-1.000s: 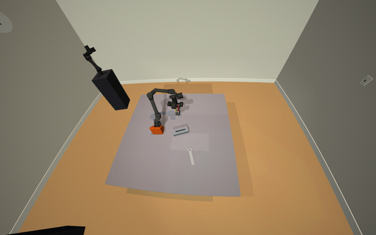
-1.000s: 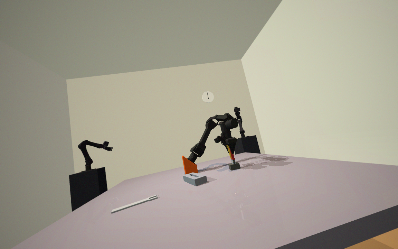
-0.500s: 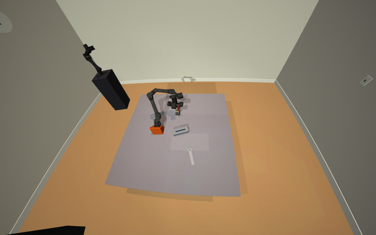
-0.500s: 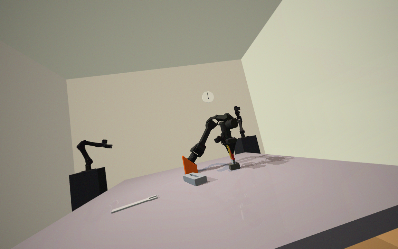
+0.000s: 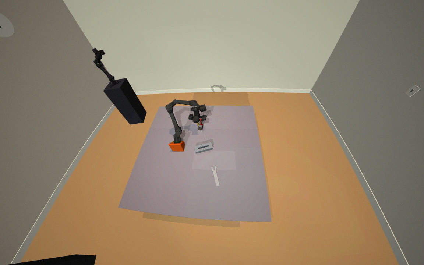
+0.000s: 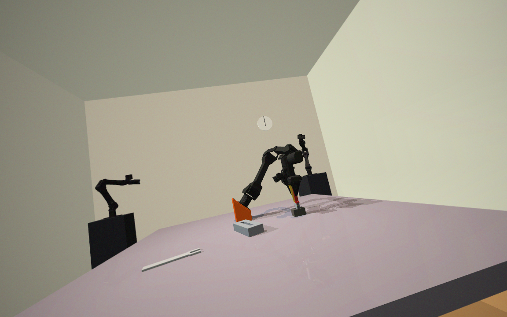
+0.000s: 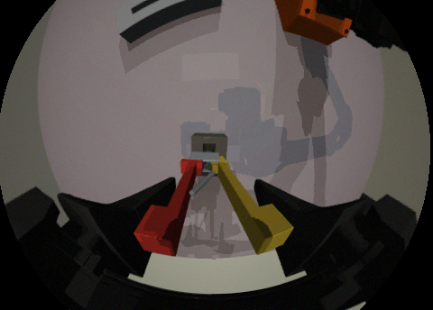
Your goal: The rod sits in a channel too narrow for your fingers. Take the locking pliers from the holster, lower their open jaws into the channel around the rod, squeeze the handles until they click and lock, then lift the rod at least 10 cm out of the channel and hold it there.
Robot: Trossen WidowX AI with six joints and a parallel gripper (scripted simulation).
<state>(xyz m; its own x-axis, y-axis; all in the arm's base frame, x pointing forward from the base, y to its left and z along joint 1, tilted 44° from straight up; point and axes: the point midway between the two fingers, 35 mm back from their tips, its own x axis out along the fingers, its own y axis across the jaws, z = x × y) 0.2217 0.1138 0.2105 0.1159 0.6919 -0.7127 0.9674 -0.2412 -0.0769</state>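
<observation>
The yellow handle lies 2 cm behind my gripper tip. Round my gripper tip: brown holster 1 cm ahead, 9 cm below; then dark rod 3 cm ahead, 28 cm to the right, 9 cm below; then grey channel block 3 cm ahead, 28 cm to the right, 8 cm below.
</observation>
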